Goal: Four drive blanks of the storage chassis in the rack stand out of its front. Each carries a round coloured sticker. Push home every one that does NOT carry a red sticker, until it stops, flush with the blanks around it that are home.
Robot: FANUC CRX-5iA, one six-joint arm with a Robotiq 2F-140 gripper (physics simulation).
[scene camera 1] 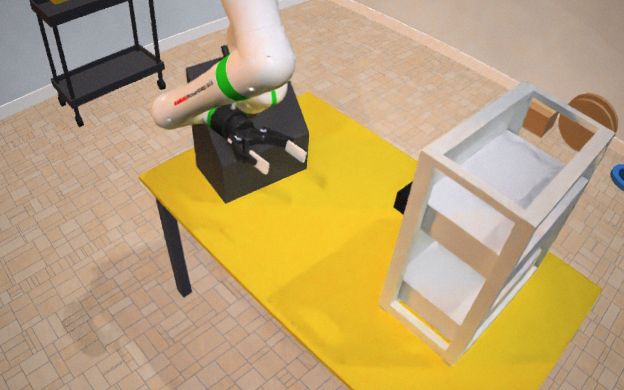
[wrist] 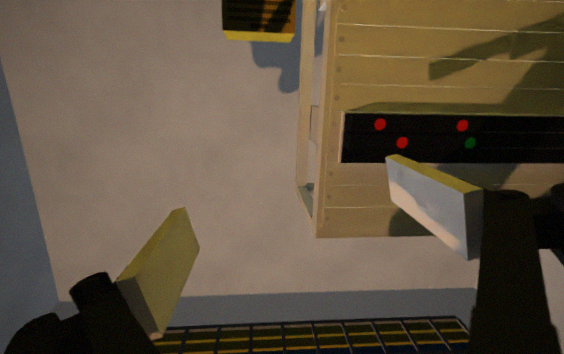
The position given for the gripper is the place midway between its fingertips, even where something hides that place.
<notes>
In view: the gripper (scene camera 1: pixel 286 163) and a rack (scene camera 1: pixel 485 206).
The rack is seen too in the wrist view (wrist: pixel 497 138). The gripper is seen too in the wrist view (wrist: pixel 290 203).
</notes>
